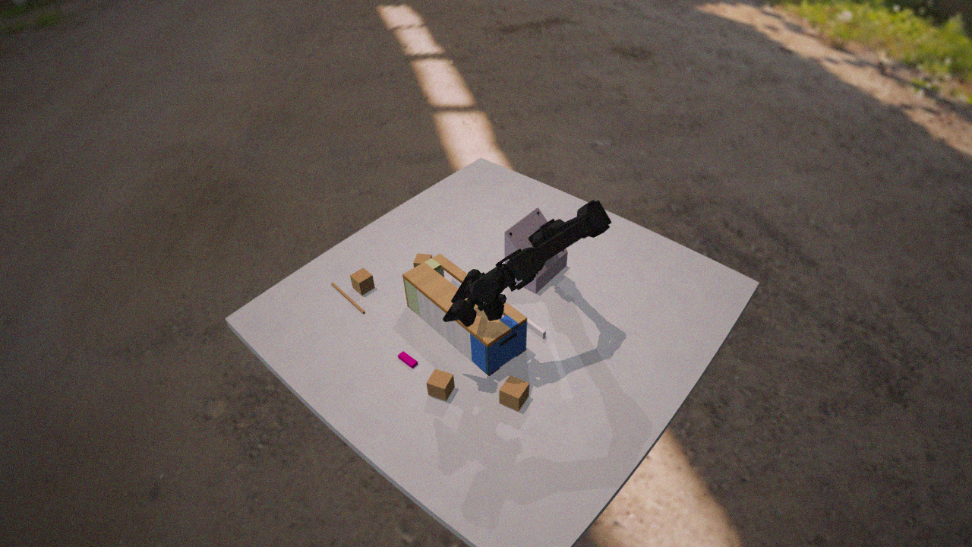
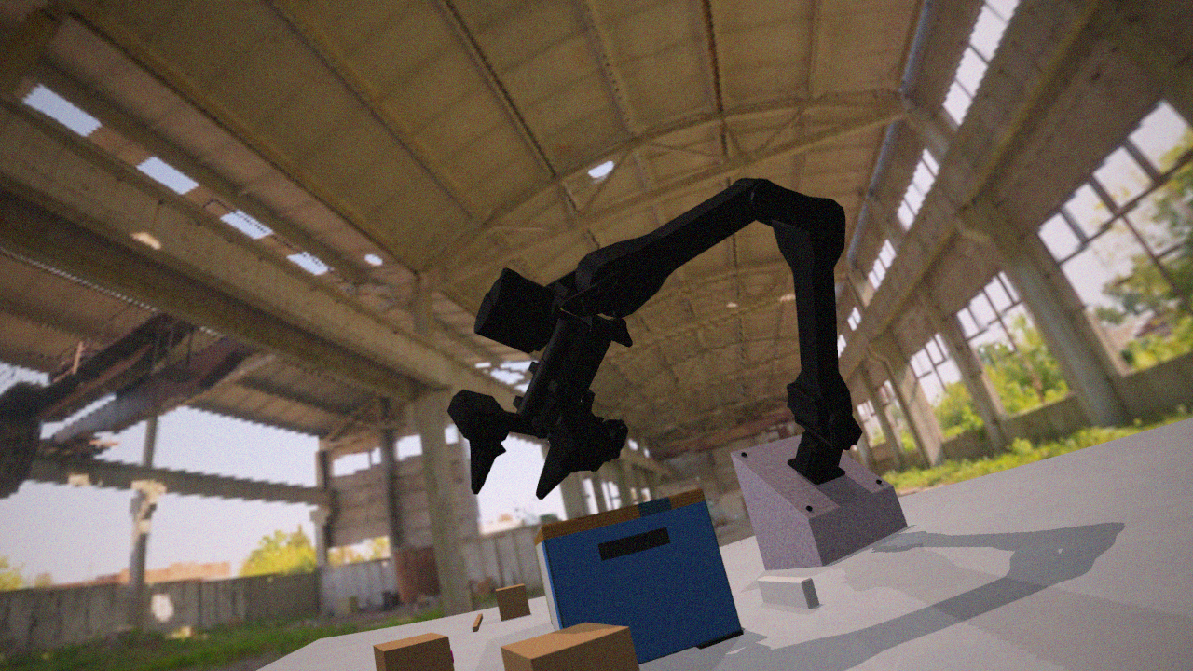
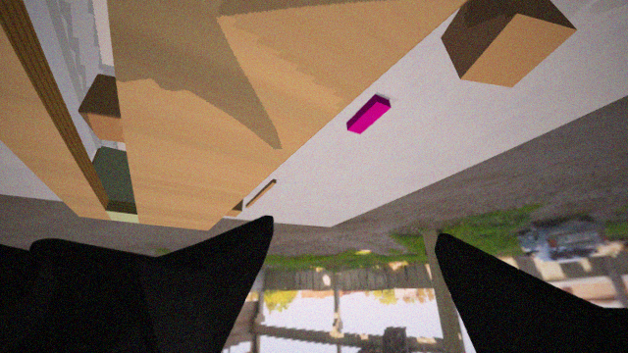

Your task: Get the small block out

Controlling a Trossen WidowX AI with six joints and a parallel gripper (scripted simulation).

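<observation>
My gripper tip is now 14 cm past the long box, 4 cm to the left of it and 11 cm above it. The rest, counted from my gripper tip: thin wooden stick: 4 cm ahead, 43 cm to the right, 17 cm below.
</observation>
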